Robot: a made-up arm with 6 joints.
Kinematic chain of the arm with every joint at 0, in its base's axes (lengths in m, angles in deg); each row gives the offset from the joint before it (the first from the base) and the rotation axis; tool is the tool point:
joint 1: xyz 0 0 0.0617 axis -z
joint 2: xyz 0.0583 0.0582 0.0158 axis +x
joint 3: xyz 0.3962 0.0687 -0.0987 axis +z
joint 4: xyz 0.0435 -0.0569 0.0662 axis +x
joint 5: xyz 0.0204 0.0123 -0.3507 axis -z
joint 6: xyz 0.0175 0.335 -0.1 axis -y
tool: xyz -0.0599 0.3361 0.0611
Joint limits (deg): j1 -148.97..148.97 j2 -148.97..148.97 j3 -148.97..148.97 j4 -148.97..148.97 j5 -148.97..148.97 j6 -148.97..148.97
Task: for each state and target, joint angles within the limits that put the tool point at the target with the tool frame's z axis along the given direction. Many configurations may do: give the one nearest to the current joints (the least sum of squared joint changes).
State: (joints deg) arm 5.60 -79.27 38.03 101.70 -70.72 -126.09
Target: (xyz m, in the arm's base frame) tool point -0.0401 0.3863 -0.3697 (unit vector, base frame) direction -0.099 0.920 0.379
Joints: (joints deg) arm 2.55 -68.02 -14.73 112.18 -98.10 -109.43
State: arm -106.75 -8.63 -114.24 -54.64 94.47 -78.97
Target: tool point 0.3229 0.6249 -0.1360 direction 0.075 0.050 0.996
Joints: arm -135.07 -6.14 -82.25 -63.51 78.03 -66.53
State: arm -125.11 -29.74 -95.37 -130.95 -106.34 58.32
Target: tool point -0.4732 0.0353 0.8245 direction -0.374 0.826 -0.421
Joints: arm -148.81 12.87 -106.78 -121.67 -148.79 24.37
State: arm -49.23 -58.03 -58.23 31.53 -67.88 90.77
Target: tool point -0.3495 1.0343 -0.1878 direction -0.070 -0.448 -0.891
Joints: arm -65.87 -38.92 -74.70 79.37 -55.06 81.26
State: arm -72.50 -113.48 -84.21 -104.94 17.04 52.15
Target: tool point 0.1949 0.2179 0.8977 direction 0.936 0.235 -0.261
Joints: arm -84.30 -128.01 -76.40 -70.62 45.93 73.42
